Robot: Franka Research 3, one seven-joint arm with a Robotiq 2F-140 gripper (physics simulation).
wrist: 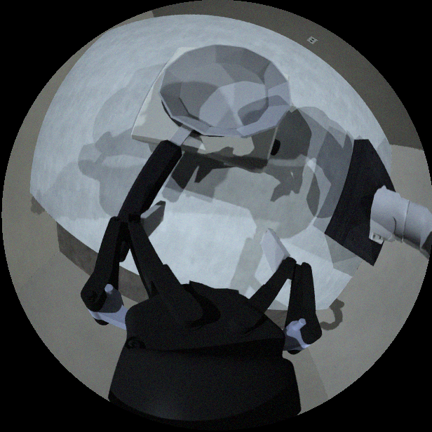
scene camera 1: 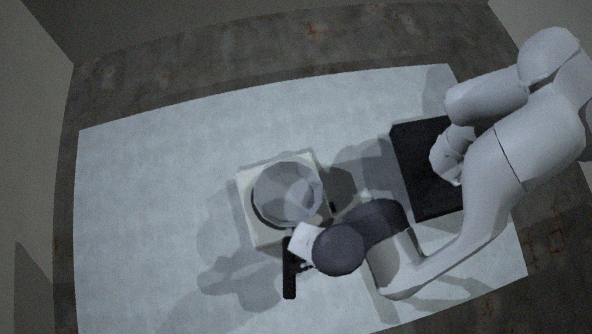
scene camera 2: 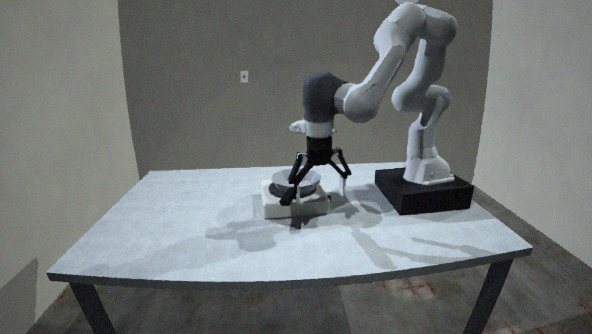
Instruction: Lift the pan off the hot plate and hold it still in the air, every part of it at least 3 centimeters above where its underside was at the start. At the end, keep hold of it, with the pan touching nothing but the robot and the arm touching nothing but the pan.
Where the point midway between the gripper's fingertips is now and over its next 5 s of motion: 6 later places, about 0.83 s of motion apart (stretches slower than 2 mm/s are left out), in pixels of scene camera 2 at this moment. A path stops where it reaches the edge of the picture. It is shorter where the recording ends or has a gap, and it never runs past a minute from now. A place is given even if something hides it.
The gripper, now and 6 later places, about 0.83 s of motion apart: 320, 198; 314, 199; 306, 201; 306, 206; 304, 199; 306, 192; 305, 192
